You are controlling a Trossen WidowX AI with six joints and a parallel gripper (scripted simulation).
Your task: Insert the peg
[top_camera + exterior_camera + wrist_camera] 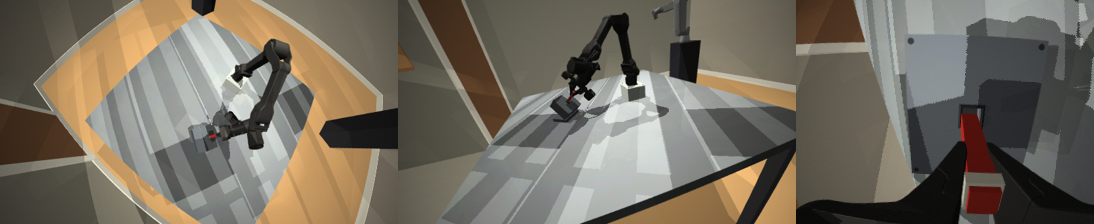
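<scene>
Right now my gripper tip is 10 mm below the red square peg and 10 mm past it. Also, from my gripper tip: sloped grey panel (60 mm below, 50 mm ahead, 20 mm to the right).
</scene>
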